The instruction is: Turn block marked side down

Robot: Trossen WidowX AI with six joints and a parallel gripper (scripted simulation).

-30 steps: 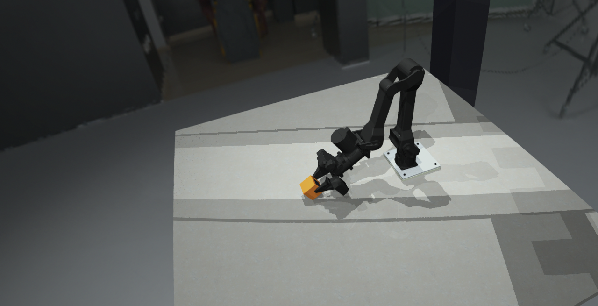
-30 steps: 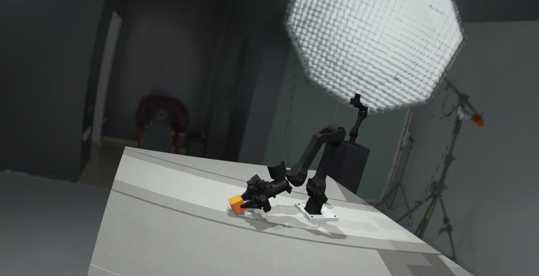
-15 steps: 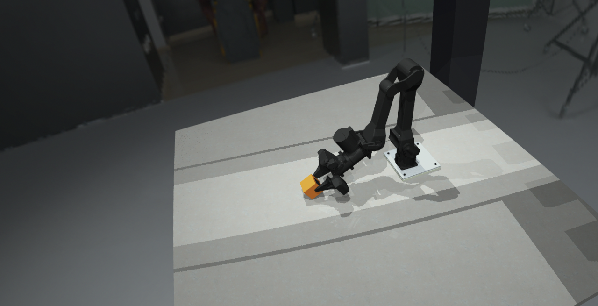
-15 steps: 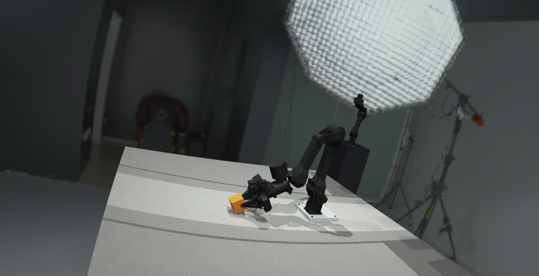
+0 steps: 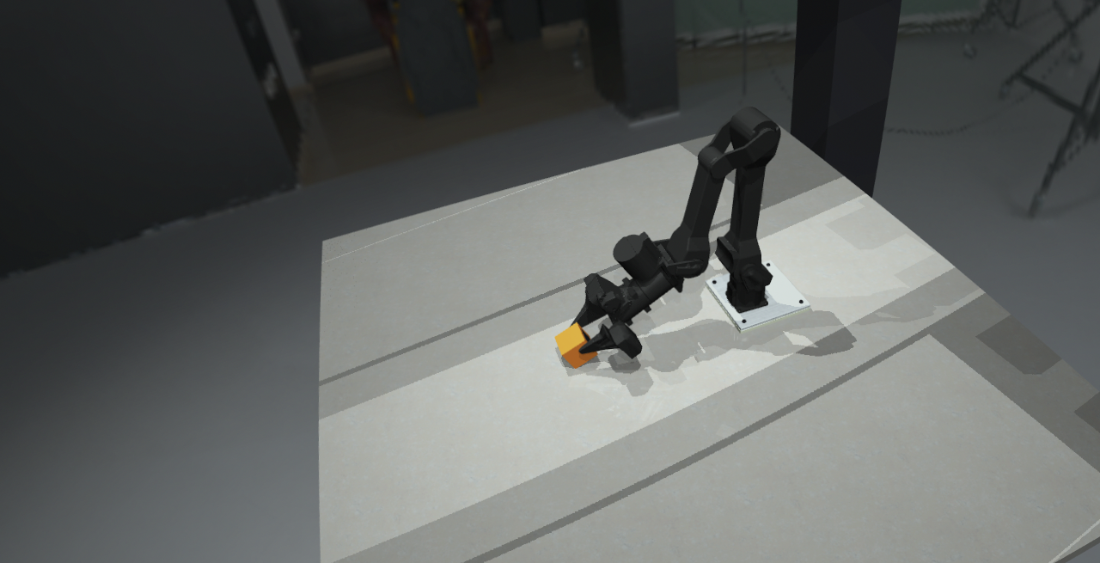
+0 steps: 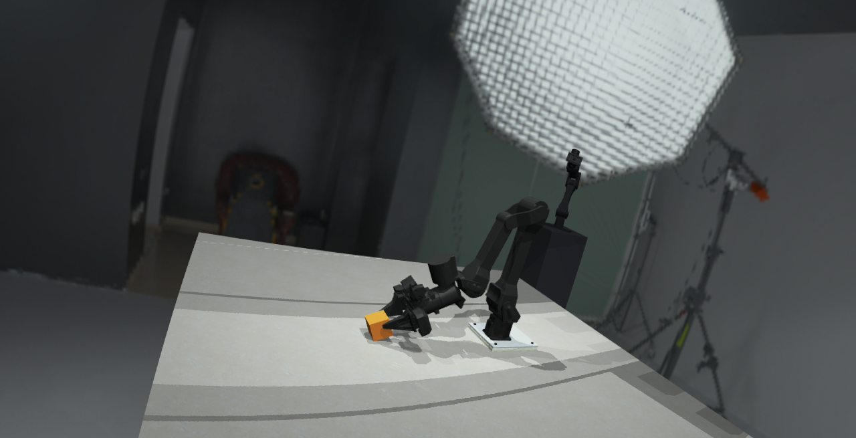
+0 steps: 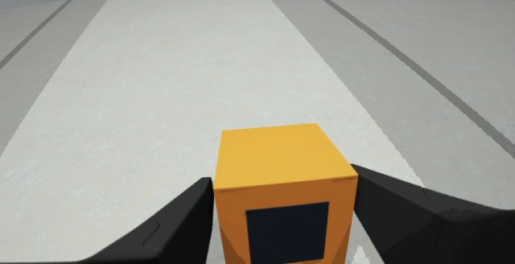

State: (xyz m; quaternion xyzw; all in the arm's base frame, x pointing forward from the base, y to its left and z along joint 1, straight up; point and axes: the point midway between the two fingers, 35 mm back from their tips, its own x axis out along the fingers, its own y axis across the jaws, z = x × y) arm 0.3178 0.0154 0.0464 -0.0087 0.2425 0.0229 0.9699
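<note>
Right now my gripper tip is 1 cm past the orange block and 1 cm above it.
</note>
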